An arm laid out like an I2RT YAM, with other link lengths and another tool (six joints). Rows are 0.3 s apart.
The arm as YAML. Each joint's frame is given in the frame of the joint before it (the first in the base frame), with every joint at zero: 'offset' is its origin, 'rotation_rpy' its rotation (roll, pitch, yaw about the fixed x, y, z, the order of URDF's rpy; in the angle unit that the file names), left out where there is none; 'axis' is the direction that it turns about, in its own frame. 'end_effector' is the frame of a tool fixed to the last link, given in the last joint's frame.
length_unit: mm
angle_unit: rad
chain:
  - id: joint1
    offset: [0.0, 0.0, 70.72]
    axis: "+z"
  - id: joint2
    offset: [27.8, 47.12, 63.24]
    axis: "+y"
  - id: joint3
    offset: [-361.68, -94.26, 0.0]
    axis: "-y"
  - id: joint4
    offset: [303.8, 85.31, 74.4]
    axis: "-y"
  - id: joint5
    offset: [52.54, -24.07, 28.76]
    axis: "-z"
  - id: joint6
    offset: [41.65, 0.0, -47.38]
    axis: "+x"
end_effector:
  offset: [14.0, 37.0, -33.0]
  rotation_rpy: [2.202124, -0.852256, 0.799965]
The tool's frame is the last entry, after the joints.
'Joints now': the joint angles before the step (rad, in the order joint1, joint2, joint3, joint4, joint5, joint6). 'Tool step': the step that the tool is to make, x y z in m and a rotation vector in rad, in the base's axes. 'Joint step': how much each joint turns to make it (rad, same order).
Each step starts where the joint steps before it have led.
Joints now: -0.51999 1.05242 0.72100 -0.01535 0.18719 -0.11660
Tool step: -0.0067 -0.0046 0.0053 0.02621 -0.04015 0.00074
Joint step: -0.04884 -0.02003 0.00000 -0.00308 -0.06111 0.02461
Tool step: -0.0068 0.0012 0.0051 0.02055 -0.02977 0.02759
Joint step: -0.02945 -0.02448 -0.00002 -0.01222 -0.06475 0.01373
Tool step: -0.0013 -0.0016 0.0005 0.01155 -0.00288 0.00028
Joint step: -0.01383 0.00001 0.00170 -0.00622 -0.01690 0.00614
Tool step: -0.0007 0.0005 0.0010 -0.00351 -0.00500 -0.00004
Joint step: 0.00005 -0.00473 -0.00030 0.00168 0.00008 0.00003
